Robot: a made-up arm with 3 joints. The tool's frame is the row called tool.
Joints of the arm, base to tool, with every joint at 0 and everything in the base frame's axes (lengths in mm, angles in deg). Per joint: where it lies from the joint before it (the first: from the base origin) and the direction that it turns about. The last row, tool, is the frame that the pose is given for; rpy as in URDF.
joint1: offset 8 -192 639 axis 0 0 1
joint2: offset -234 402 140 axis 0.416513 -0.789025 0.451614
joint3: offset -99 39 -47 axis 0 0 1
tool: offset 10 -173 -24 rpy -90.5 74.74 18.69
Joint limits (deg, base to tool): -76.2..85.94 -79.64..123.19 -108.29..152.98
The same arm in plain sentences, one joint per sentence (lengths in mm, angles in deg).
The arm has three revolute joints in a row. What follows holds with every joint at zero, and every direction is one of the base frame's.
Joint 1 sits 8 mm along +x and 192 mm along -y and 639 mm along +z from the base frame's origin and turns about +z, from -76.2 to 85.94 deg.
Joint 2 sits 234 mm along -x and 402 mm along +y and 140 mm along +z from joint 1 and turns about the direction (0.416513, -0.789025, 0.451614), from -79.64 to 123.19 deg.
Joint 3 sits 99 mm along -x and 39 mm along +y and 47 mm along -z from joint 2 and turns about +z, from -108.29 to 152.98 deg.
The tool frame, which is the frame that the pose is given for, sits 10 mm along +x and 173 mm along -y and 24 mm along -z from joint 3; its axes are the base frame's turned by roll -90.5, pitch 74.74 and yaw 18.69 deg (as in URDF: about the fixed x, then y, then z).

